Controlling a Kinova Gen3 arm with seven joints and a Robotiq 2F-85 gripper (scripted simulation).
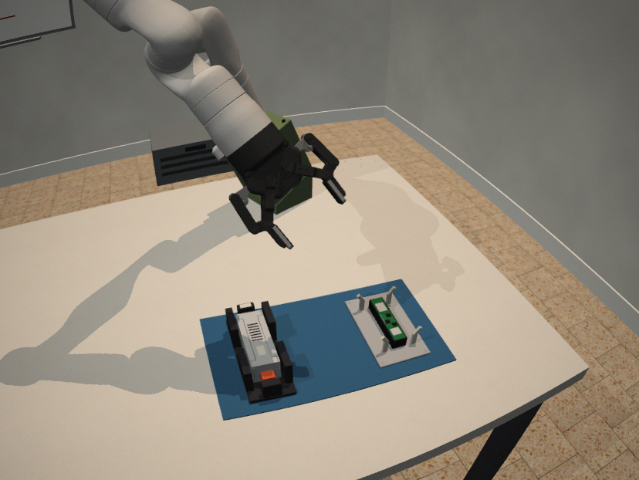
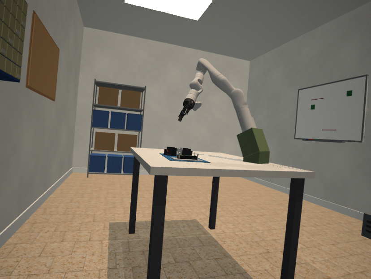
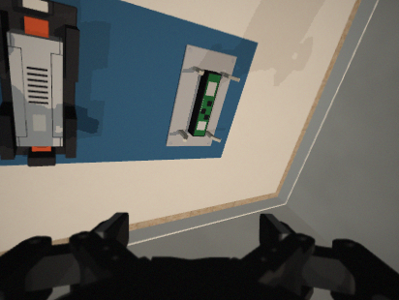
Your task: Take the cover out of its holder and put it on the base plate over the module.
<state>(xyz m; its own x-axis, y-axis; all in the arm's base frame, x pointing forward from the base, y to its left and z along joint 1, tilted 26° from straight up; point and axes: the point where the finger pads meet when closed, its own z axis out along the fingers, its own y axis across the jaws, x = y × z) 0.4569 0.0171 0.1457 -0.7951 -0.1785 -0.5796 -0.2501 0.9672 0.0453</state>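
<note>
The grey cover lies 23 cm below my hand, 9 cm to the right of it and 2 cm behind it.
</note>
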